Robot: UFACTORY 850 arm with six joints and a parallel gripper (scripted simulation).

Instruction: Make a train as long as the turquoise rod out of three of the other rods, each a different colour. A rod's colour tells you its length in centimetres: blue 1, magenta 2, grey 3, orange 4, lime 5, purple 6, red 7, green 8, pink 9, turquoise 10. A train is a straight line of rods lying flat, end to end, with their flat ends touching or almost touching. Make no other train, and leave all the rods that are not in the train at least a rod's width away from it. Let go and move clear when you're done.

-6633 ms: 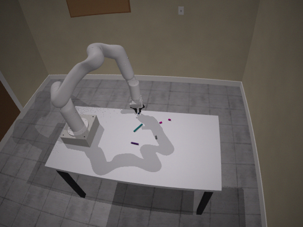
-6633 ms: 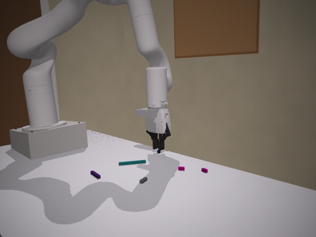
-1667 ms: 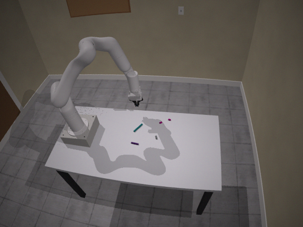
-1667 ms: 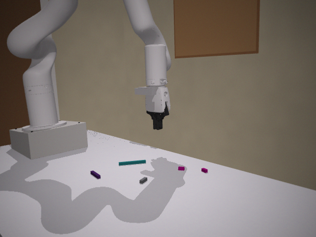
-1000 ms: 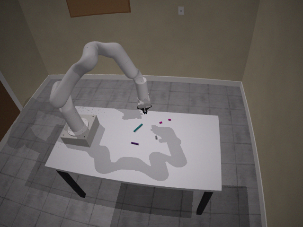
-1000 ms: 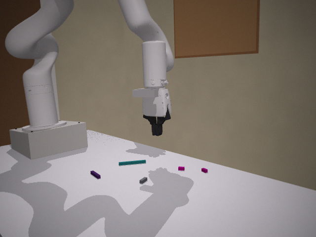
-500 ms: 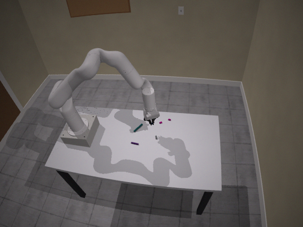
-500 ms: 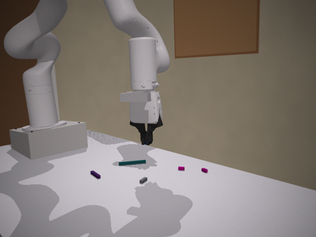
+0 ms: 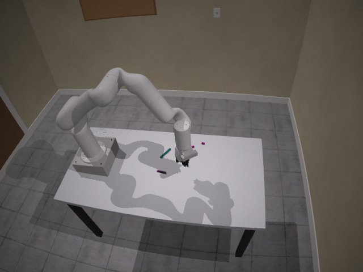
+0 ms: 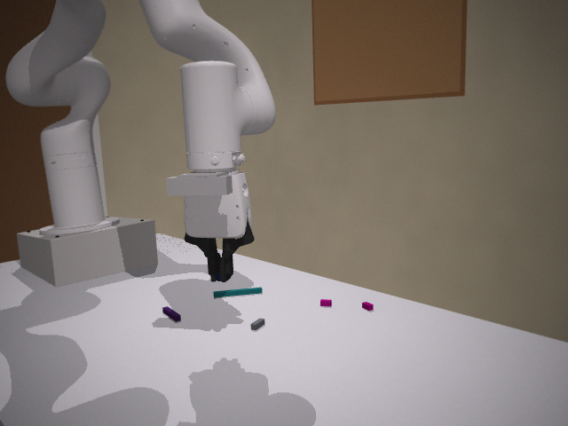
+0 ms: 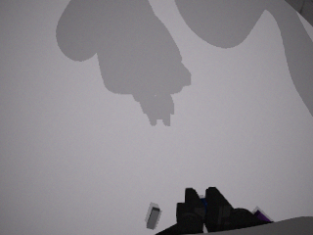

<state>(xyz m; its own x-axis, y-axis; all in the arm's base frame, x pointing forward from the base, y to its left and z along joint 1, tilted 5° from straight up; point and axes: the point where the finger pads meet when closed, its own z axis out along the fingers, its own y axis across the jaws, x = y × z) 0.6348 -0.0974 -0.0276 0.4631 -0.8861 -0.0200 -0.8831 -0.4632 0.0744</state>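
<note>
The grey rod lies 7 cm to the left of my hand and 12 cm below it. Also, from my hand: blue rod (2 cm below); purple rod (16 cm behind, 1 cm to the left, 12 cm below); turquoise rod (15 cm behind, 17 cm to the left, 12 cm below).
</note>
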